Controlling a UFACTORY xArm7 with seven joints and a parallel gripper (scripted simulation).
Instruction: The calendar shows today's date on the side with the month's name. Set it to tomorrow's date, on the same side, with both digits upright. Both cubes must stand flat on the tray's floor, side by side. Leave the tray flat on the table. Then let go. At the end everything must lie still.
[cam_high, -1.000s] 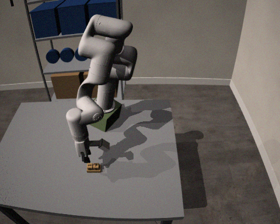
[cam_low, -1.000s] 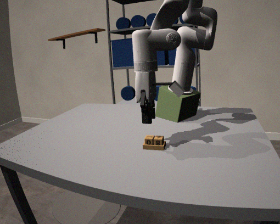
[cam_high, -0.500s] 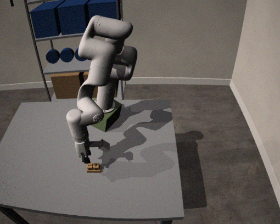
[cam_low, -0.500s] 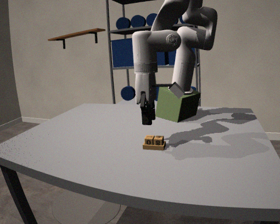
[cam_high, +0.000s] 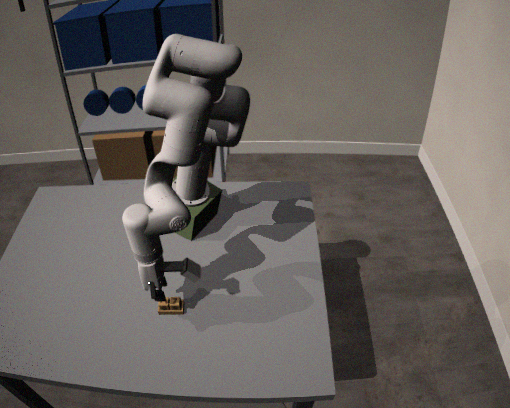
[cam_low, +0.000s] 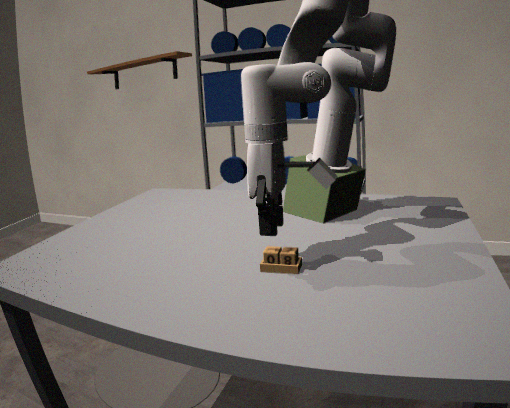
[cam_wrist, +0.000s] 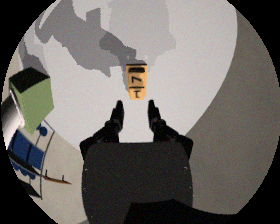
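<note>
Right now the cube is 70 mm below my hand. From my hand the other things lie so: wooden calendar tray (20 mm to the left, 90 mm below).
</note>
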